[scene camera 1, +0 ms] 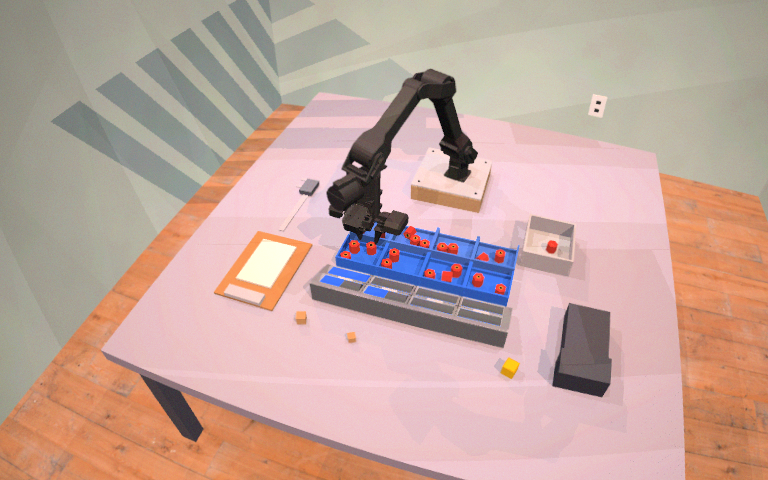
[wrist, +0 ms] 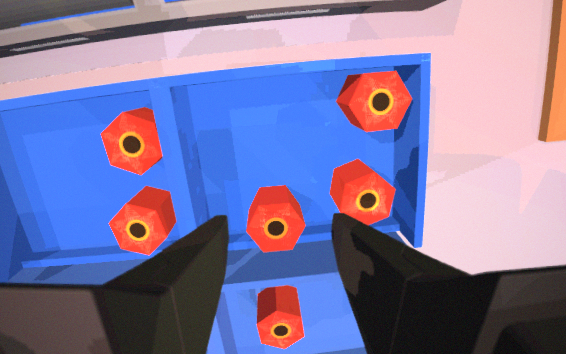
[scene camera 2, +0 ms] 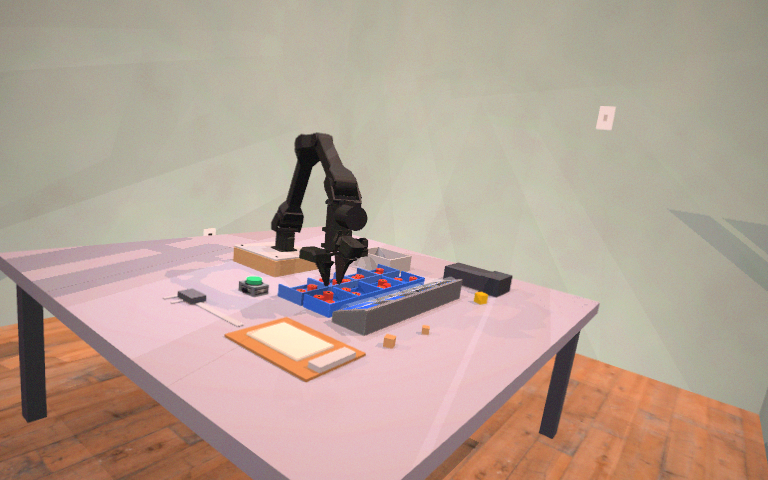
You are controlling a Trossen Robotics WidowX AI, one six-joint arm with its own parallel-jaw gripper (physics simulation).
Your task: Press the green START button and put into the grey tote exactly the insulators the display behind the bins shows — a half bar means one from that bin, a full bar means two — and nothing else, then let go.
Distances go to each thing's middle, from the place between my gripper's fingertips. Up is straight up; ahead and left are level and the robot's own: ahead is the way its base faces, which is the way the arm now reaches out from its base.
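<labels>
With the grey tote point(scene camera 1: 540, 230) as my reference, my hand is 24 cm past it, 3 cm above it and 41 cm to the right of it. Then there is the black box point(scene camera 1: 583, 365), which is 5 cm ahead of my hand, 57 cm to the left of it and 3 cm below it. Going by their middles, the grey tote is the nearest to my hand of the things named here.
</labels>
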